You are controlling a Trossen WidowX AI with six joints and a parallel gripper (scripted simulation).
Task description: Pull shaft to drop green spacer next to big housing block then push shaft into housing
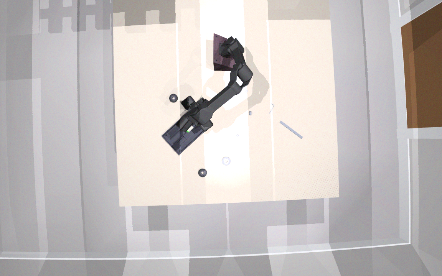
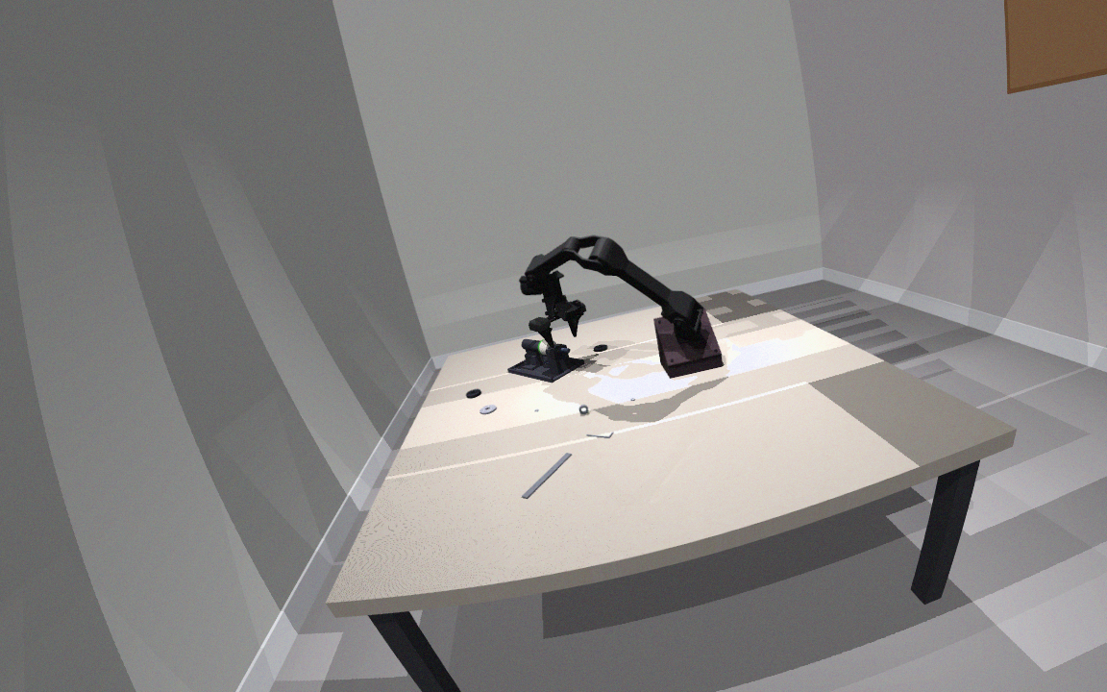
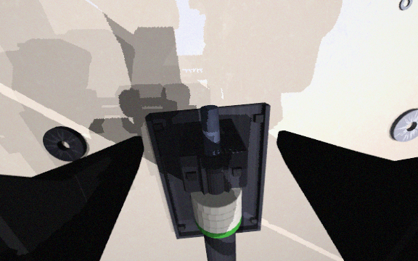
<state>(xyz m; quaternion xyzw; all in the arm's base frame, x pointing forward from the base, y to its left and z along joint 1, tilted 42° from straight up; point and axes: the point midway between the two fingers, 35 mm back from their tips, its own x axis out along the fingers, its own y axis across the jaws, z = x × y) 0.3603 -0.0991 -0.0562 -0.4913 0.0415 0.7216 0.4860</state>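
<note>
The grey shaft lies 50 mm ahead of my gripper tip, 40 mm to the right of it and 30 mm below it. Round my gripper tip: green spacer (70 mm ahead, 70 mm to the right, 30 mm below); grey metal bar (40 mm ahead, 530 mm to the left, 100 mm below); white spacer (60 mm ahead, 50 mm to the right, 30 mm below).
</note>
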